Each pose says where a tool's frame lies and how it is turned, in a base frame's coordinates. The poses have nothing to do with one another.
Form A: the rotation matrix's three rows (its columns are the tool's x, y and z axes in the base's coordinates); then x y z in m. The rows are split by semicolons.
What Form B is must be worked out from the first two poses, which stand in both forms.
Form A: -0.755 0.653 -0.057; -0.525 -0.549 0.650; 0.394 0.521 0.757; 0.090 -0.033 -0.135
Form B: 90 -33 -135 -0.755 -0.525 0.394 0.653 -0.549 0.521
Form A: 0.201 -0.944 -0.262; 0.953 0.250 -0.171; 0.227 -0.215 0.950; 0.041 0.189 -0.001
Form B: 41 189 -1 0.201 0.953 0.227 -0.944 0.250 -0.215
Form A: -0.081 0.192 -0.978; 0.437 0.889 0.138; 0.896 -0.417 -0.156; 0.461 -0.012 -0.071
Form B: 461 -12 -71 -0.081 0.437 0.896 0.192 0.889 -0.417
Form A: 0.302 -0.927 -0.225; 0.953 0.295 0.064; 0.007 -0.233 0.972; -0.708 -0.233 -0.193
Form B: -708 -233 -193 0.302 0.953 0.007 -0.927 0.295 -0.233
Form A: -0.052 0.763 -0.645; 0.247 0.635 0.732; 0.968 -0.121 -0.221; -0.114 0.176 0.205
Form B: -114 176 205 -0.052 0.247 0.968 0.763 0.635 -0.121
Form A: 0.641 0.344 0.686; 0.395 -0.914 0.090; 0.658 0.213 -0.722; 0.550 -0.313 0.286
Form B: 550 -313 286 0.641 0.395 0.658 0.344 -0.914 0.213
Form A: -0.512 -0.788 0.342; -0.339 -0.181 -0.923; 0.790 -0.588 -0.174; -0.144 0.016 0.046
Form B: -144 16 46 -0.512 -0.339 0.790 -0.788 -0.181 -0.588
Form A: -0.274 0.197 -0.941; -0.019 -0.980 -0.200; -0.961 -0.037 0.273; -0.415 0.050 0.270
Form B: -415 50 270 -0.274 -0.019 -0.961 0.197 -0.980 -0.037
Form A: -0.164 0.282 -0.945; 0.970 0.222 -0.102; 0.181 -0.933 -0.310; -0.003 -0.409 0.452
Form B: -3 -409 452 -0.164 0.970 0.181 0.282 0.222 -0.933
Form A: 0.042 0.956 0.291; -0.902 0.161 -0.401; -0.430 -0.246 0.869; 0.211 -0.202 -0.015
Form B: 211 -202 -15 0.042 -0.902 -0.430 0.956 0.161 -0.246
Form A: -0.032 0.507 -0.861; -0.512 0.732 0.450; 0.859 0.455 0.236; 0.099 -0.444 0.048
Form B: 99 -444 48 -0.032 -0.512 0.859 0.507 0.732 0.455
